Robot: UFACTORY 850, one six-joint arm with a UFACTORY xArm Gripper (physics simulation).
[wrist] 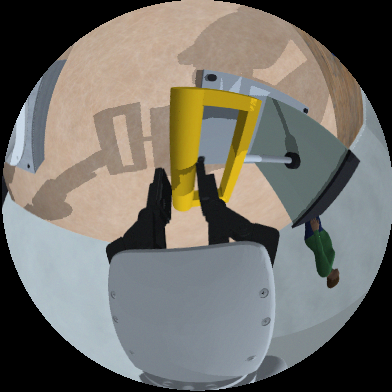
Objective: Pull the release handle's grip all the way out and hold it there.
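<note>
The release handle is a yellow rectangular frame whose thick round grip (185, 125) is nearest my fingers, upright in the wrist view near the middle. My gripper (182, 174) is around the lower part of this grip, with one black finger on its left side and the other on its right, passing into the handle's opening. Both fingers appear to touch the grip, so it looks shut on it. A pale rod (270, 159) with a black end shows right of the handle; how it joins the handle is hidden.
A grey bracket (240, 86) with bolt holes lies behind the handle. A dark green-grey panel (300, 185) with a black edge is at the right. A grey metal fixture (42, 115) stands at the far left. A small human figure (322, 250) shows at the lower right.
</note>
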